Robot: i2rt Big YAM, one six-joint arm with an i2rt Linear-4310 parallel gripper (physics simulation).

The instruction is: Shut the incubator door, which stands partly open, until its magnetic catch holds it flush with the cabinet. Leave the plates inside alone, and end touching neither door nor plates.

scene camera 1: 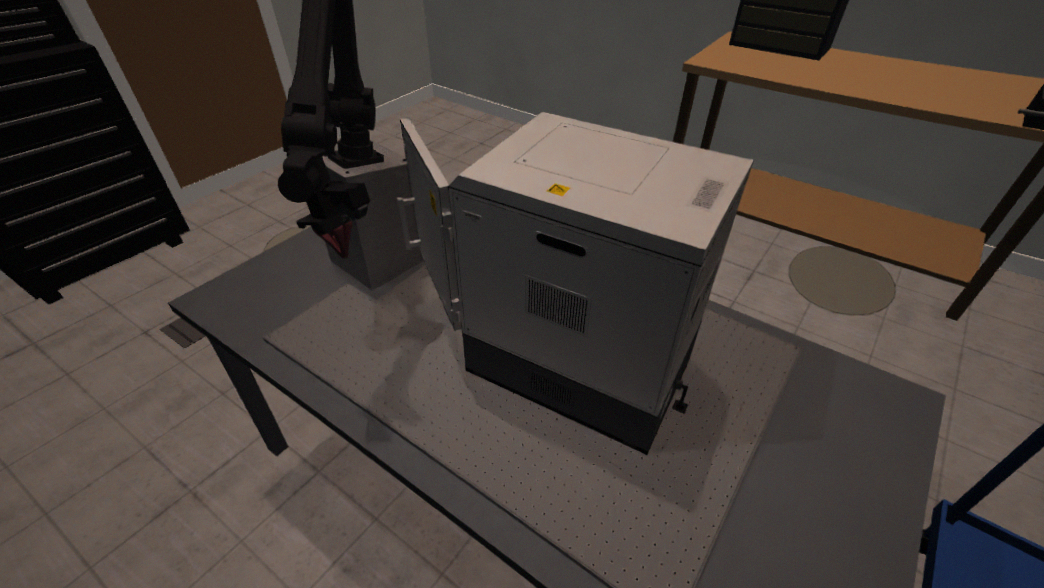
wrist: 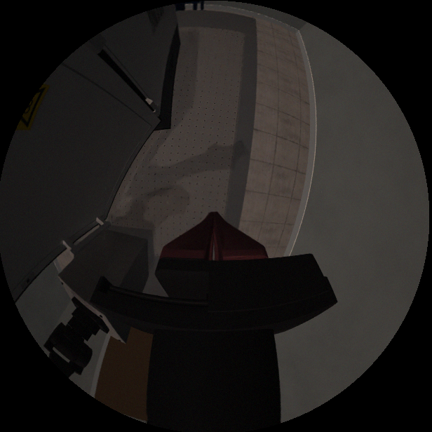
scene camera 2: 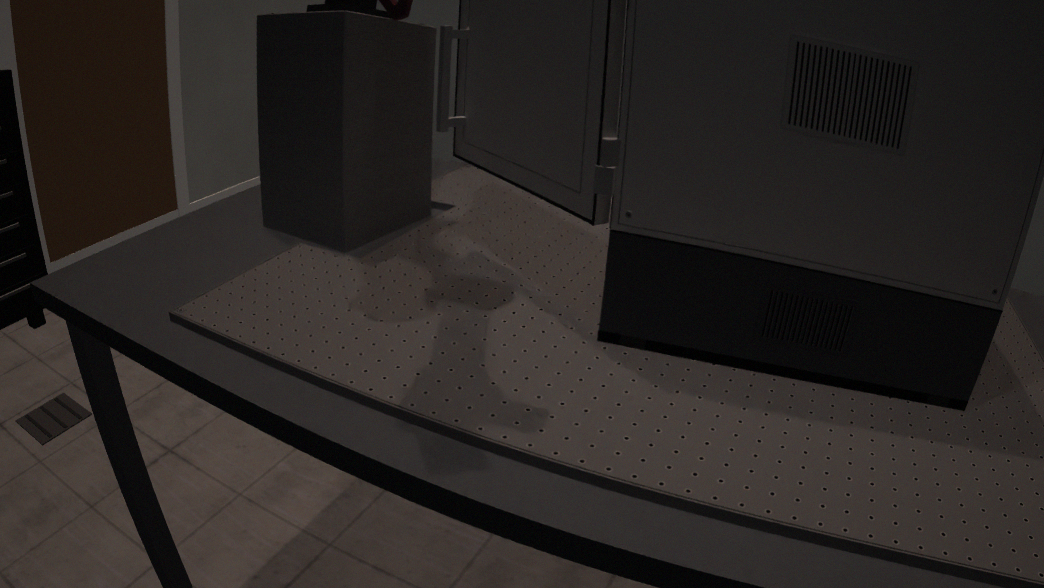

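Seen in the pictures: gripper, fingertip midpoint: point(scene camera 1: 344, 257) point(scene camera 2: 400, 19); arm's base at its link origin: point(scene camera 1: 356, 159) point(scene camera 2: 348, 17).
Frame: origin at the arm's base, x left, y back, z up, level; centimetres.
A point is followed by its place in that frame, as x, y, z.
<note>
The white incubator point(scene camera 1: 504, 270) {-5.6, -63.6, 2.4} point(scene camera 2: 701, 168) {-6.4, -60.8, -12.5} stands on a dark base. Its door point(scene camera 1: 429, 211) {-5.6, -40.0, 5.0} point(scene camera 2: 526, 94) {-4.7, -37.8, -8.6} point(wrist: 65, 155) stands open at a wide angle, hinged at the cabinet's near left edge. The door's bar handle point(scene camera 1: 407, 222) {-2.0, -23.5, -7.4} point(scene camera 2: 444, 80) {-2.7, -23.2, -8.5} is on the outer face, near the free edge, beside the arm's pedestal. My gripper point(scene camera 1: 342, 252) {-25.2, -37.0, 1.2} point(wrist: 213, 217) is shut and empty, with red fingers, left of the door in scene camera 1. It appears apart from door and handle. In the wrist view the door's outer face fills the left. The plates are hidden.
The grey pedestal point(scene camera 1: 376, 233) {-3.1, -8.6, -17.8} point(scene camera 2: 379, 138) {-0.4, -8.4, -19.2} point(wrist: 122, 255) stands close to the handle. A perforated board point(scene camera 1: 584, 504) {-14.2, -95.4, -34.3} point(scene camera 2: 350, 321) {-24.1, -27.6, -34.3} point(wrist: 205, 120) lies under the incubator on the grey table point(scene camera 1: 854, 467) {34.2, -128.8, -35.6}. A black drawer cabinet point(scene camera 1: 73, 168), a wooden workbench point(scene camera 1: 869, 87) and a blue cart point(scene camera 1: 986, 547) stand farther off.
</note>
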